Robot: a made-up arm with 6 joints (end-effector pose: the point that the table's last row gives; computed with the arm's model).
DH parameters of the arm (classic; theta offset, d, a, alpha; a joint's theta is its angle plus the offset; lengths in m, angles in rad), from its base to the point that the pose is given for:
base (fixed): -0.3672 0 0.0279 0
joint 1: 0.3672 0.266 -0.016 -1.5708
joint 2: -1.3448 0 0.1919 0
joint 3: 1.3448 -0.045 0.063 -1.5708
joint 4: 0 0.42 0.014 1.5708
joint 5: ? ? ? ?
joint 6: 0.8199 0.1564 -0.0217 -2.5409
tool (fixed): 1.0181 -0.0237 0 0
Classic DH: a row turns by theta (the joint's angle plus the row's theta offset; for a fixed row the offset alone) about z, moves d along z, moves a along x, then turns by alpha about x.
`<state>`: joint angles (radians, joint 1 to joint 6).
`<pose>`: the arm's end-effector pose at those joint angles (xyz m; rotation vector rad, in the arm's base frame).
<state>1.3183 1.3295 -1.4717 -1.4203 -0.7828 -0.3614</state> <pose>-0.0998 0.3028 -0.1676 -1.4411 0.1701 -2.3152</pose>
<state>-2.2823 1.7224 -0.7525 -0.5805 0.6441 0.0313</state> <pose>0.2747 0.2339 -0.2122 1.4939 -0.0715 -1.4977</pose>
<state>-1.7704 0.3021 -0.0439 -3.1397 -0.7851 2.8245</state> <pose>0.0027 0.2141 0.0685 0.9393 -0.1327 -1.4378</pose>
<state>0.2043 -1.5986 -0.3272 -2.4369 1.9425 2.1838</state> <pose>0.2781 -0.1726 0.6761 1.4555 2.2891 0.6633</pose>
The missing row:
joint 5: 0 0.045 0.154 -1.5708
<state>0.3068 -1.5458 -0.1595 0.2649 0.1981 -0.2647</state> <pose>0.3981 0.0966 0.5909 0.5130 -1.9431 0.6909</pose>
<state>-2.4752 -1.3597 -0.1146 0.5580 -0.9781 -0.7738</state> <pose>-0.2395 -0.0679 0.5997 -2.6693 -0.0302 -0.5040</pose>
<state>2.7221 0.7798 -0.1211 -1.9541 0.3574 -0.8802</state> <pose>0.2569 -0.1172 -0.1190 0.4386 -1.1345 -0.3737</pose>
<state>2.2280 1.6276 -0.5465 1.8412 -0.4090 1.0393</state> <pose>0.4169 -0.0329 -0.0798 -0.2342 -1.6323 0.1279</pose>
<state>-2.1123 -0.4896 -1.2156 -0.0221 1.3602 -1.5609</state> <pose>-0.2490 -0.4524 0.4610 -0.0854 -0.4096 -0.2762</pose>
